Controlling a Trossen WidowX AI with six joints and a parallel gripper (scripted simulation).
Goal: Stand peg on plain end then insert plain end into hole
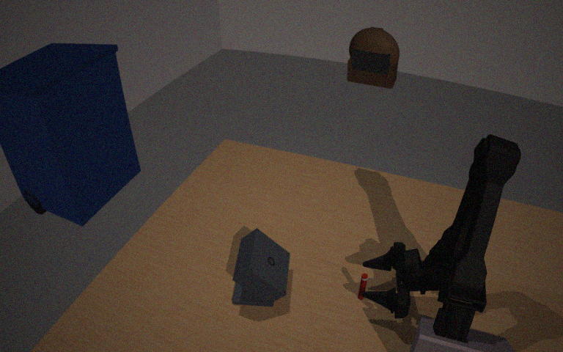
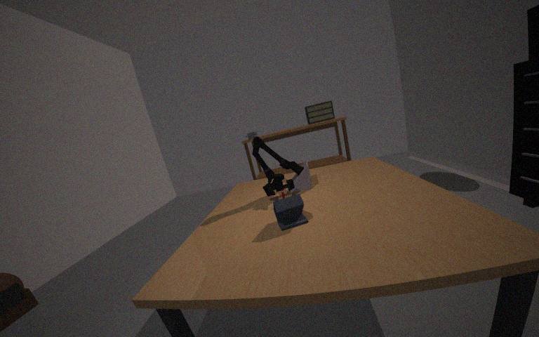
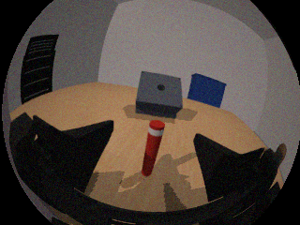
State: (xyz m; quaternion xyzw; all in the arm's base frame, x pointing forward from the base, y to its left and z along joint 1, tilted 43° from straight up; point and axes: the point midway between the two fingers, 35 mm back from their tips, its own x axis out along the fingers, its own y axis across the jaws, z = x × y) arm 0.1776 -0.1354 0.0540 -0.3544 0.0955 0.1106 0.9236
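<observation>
Now: gripper tip 1 cm above the red peg. The rest, counted from my gripper tip: grey sloped panel: 22 cm ahead, 5 cm to the left.
</observation>
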